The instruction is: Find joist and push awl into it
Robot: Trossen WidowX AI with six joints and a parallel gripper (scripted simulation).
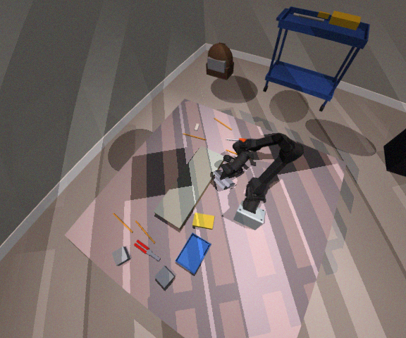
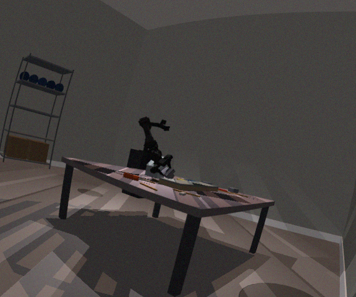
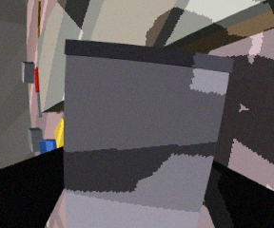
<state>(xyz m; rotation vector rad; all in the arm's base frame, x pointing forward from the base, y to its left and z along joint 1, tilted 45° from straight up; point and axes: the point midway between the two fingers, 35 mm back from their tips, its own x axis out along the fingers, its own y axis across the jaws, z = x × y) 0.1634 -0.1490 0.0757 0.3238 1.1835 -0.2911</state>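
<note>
The awl lies 110 mm to the right of my gripper tip, 60 mm below it and 40 mm behind it. The rest, counted from my gripper tip: yellow block 260 mm to the left, 60 mm below, 20 mm ahead; stud finder 20 mm below, 20 mm ahead, 10 mm to the left; blue tray 430 mm to the left, 60 mm below, 10 mm ahead.
</note>
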